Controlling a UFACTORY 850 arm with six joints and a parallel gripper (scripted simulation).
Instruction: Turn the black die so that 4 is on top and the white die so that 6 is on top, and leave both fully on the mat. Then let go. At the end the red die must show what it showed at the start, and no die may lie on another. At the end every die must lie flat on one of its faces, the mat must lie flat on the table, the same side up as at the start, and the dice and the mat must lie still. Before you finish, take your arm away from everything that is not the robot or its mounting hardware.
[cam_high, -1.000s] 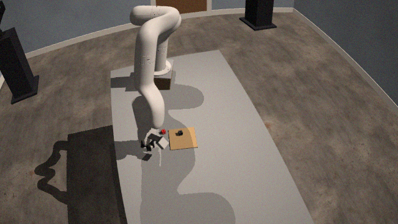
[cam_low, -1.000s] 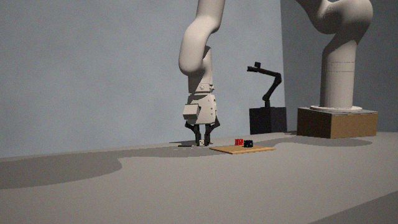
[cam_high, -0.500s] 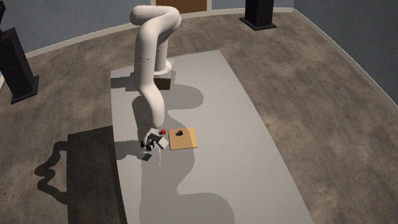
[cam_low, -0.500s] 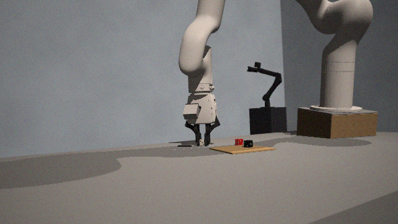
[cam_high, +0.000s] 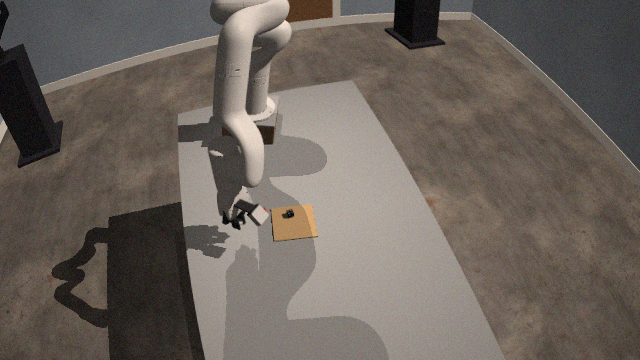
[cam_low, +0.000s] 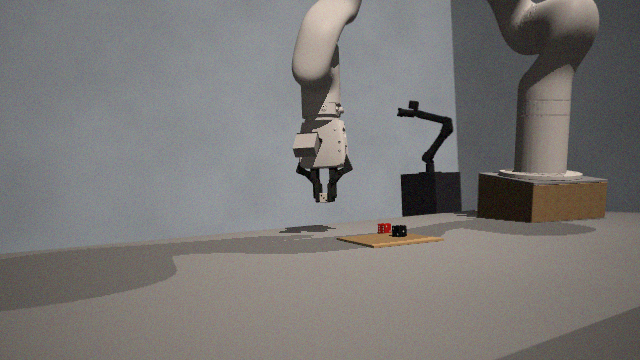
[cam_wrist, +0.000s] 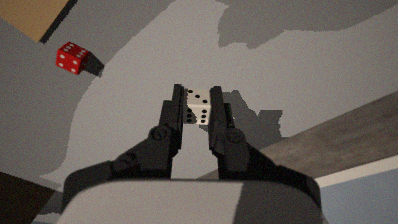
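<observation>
The tan mat is 1 cm ahead of my hand, 18 cm to the left of it and 9 cm below it. Also, from my hand: red die 7 cm behind, 10 cm to the left, 8 cm below; then black die 2 cm behind, 18 cm to the left, 7 cm below; then white die 1 cm below.
</observation>
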